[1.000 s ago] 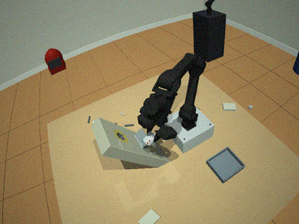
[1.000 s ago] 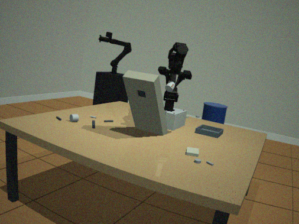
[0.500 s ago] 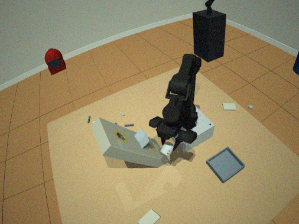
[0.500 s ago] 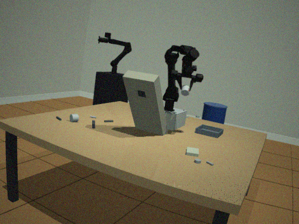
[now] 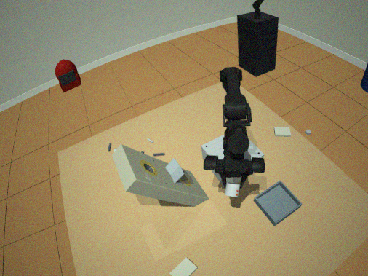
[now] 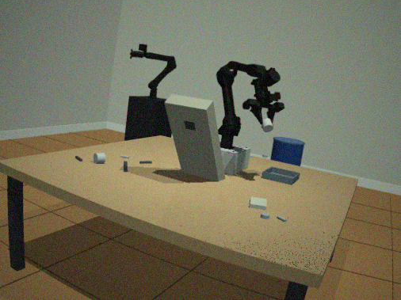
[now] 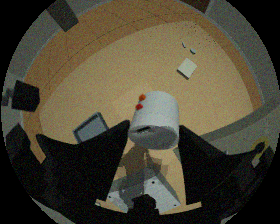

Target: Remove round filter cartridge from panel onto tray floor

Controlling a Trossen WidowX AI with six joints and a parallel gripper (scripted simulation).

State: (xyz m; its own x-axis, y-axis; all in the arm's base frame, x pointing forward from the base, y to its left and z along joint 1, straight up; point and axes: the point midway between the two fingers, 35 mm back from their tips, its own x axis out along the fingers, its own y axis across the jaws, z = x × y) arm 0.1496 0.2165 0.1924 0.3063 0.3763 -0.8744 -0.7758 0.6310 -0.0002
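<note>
Right now the tray is 26 cm below my gripper tip, 21 cm behind it and 5 cm to the left of it. Round my gripper tip: round filter cartridge (right at my gripper tip); grey service panel (23 cm to the right, 17 cm ahead, 9 cm below).
</note>
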